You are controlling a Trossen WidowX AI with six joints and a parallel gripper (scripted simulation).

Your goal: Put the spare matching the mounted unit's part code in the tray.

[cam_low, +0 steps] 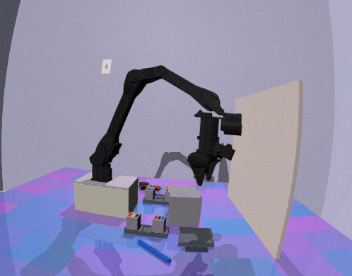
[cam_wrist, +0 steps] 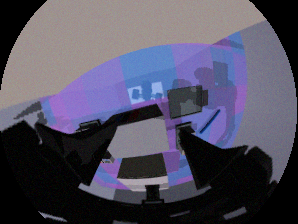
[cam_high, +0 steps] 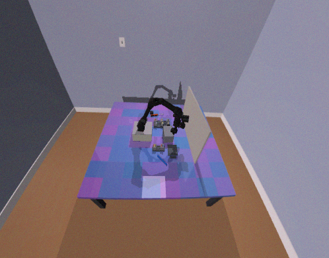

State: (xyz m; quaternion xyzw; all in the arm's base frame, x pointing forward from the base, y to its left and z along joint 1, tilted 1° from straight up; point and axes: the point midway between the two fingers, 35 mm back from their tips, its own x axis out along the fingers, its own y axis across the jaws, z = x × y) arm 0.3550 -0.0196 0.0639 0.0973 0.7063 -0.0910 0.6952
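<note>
Right now my gripper tip is 14 cm above the shallow grey tray and 13 cm to the left of it. The rest, counted from my gripper tip: grey mounted unit (9 cm below, 6 cm behind, 5 cm to the left); dock (24 cm to the left, 14 cm below, 14 cm behind); tall beige panel (17 cm ahead, 8 cm to the left, 8 cm above).
</note>
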